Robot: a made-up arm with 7 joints.
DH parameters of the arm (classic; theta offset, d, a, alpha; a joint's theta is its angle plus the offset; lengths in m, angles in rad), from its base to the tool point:
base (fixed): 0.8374 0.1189 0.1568 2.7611
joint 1: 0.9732 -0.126 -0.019 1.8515
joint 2: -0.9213 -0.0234 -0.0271 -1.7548
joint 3: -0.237 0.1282 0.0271 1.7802
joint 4: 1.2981 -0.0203 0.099 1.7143
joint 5: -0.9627 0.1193 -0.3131 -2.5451
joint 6: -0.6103 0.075 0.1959 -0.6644
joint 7: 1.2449 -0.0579 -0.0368 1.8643
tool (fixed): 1.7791 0.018 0 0
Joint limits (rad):
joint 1: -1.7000..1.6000
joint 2: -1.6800..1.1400
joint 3: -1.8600..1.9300
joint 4: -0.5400..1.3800
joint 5: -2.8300..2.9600
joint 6: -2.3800..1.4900
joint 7: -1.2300..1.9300
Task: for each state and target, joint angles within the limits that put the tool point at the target. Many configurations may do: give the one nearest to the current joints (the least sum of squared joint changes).
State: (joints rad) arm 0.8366 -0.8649 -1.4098 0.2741 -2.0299 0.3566 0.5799
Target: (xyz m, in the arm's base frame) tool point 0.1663 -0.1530 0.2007
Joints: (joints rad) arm 1.1909 -0.4019 -1.5068 0.5531 -1.9092 0.9164 0.6433
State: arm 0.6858 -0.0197 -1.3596 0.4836 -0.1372 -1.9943 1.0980
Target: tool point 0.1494 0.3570 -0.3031
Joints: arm 0.5884 0.0001 -1.5569 0.5308 -0.2861 -1.9829 1.0936
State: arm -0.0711 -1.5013 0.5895 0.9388 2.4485 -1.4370 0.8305
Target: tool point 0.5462 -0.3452 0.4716
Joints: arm -0.1766 -1.3923 0.7406 0.4534 2.9600 -2.2556 1.1658
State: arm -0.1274 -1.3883 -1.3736 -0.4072 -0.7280 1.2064 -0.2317
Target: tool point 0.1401 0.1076 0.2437
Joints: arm 0.2174 -1.1434 -1.4531 -0.5400 0.1290 1.4900 -0.3066
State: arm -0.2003 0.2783 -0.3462 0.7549 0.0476 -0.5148 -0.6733
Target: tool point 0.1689 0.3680 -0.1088
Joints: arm -0.2426 0.3780 -0.5431 0.9673 -0.0287 -0.1887 -0.6945
